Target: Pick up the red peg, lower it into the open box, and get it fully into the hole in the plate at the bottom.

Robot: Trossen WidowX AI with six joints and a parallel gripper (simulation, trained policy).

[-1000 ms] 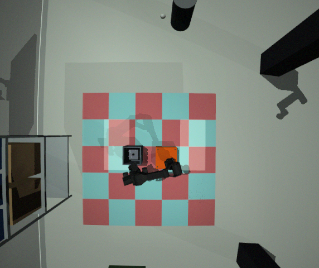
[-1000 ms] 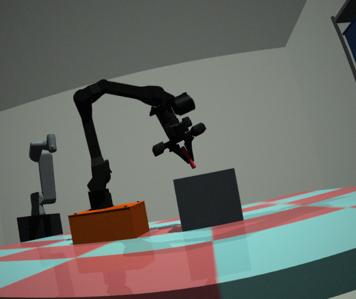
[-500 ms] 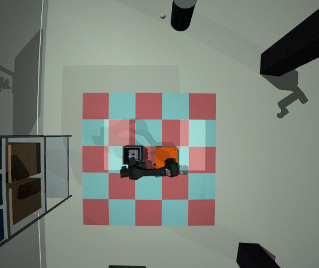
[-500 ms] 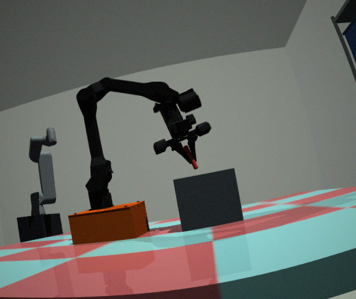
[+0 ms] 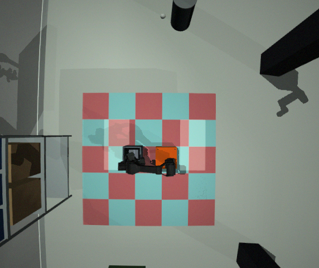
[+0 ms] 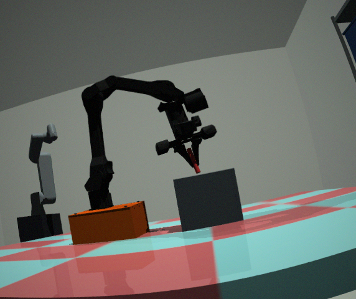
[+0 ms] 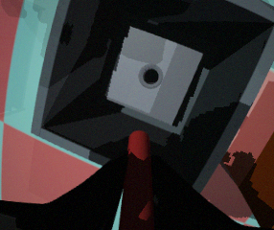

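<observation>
Now: gripper tip 20 mm short of the grey plate, 40 mm to the left of it and 130 mm above it. Round my gripper tip: red peg: 20 mm above.
</observation>
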